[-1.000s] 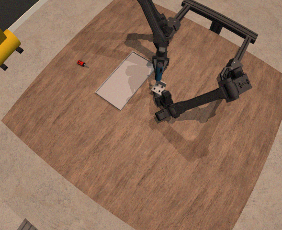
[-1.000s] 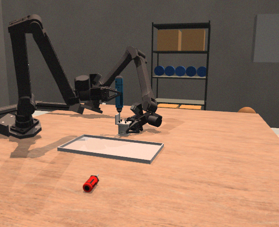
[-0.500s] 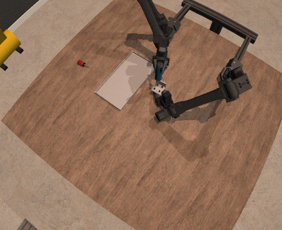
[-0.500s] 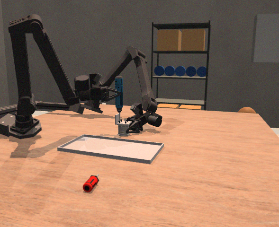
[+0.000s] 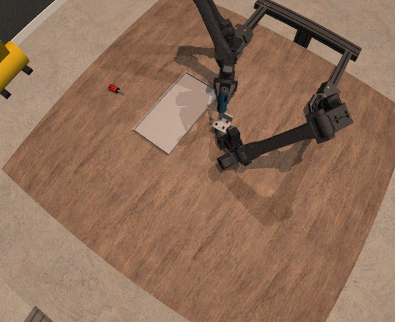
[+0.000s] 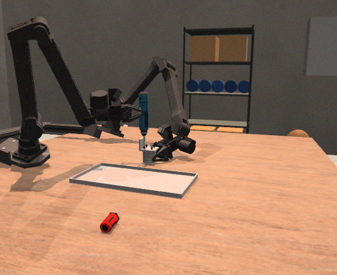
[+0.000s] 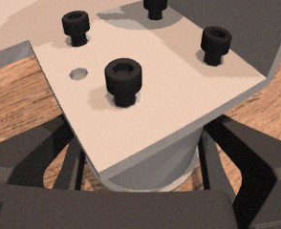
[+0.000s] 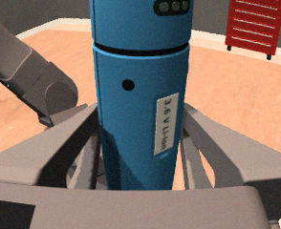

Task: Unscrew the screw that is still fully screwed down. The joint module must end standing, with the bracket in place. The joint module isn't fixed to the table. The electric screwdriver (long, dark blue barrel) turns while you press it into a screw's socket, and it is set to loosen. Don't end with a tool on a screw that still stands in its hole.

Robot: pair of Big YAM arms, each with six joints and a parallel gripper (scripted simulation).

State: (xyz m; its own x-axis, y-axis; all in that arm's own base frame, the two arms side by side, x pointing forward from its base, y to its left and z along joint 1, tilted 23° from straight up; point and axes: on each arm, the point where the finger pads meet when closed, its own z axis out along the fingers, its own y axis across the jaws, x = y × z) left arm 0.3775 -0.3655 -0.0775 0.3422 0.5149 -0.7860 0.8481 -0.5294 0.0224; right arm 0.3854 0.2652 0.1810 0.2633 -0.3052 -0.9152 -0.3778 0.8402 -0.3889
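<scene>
My left gripper is now 1 cm below the joint module. From my left hand the other things lie so: shallow grey tray: 22 cm to the right, 6 cm ahead, 2 cm below; pale l-shaped bracket: 5 cm above; red manual screwdriver: 55 cm to the right, 18 cm ahead, 1 cm below.
</scene>
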